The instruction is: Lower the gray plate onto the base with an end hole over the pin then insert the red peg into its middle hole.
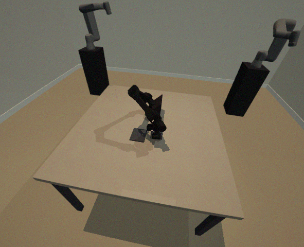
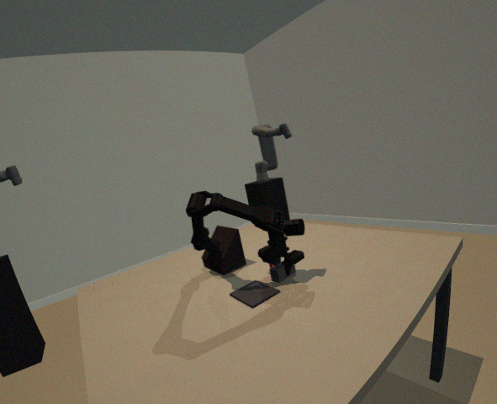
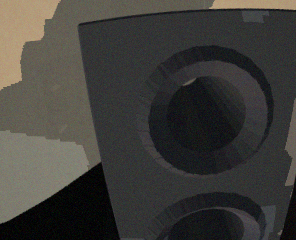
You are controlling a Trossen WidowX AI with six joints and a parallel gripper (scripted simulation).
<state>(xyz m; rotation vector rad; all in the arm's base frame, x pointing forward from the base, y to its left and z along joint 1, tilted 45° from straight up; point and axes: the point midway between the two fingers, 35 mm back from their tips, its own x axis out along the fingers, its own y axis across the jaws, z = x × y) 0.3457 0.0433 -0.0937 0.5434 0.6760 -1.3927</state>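
My gripper tip is now 13 cm to the left of the dark square base and 1 cm short of it. From my gripper tip the other things lie so: red peg (11 cm behind, 3 cm to the left, 3 cm above); then gray plate (3 cm above).
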